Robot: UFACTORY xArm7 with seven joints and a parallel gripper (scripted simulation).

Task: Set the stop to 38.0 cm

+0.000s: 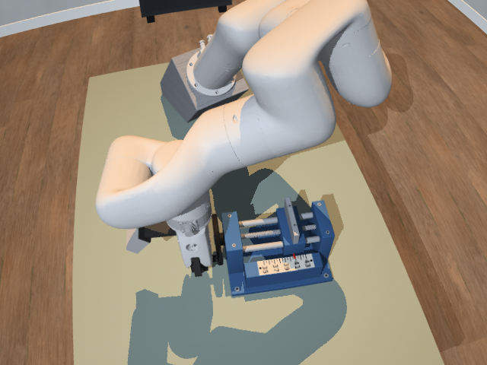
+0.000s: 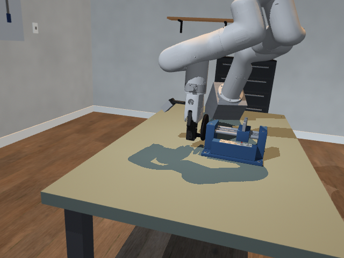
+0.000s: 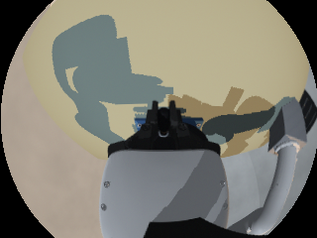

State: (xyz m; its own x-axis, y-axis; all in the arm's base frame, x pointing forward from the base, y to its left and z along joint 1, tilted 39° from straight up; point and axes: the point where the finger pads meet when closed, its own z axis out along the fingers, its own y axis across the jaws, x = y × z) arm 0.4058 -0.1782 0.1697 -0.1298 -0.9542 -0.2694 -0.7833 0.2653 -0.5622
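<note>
The handwheel lies 20 mm to the left of my hand and 10 mm above it. Round my hand: stop plate (180 mm to the left, 40 mm above, 20 mm ahead).
</note>
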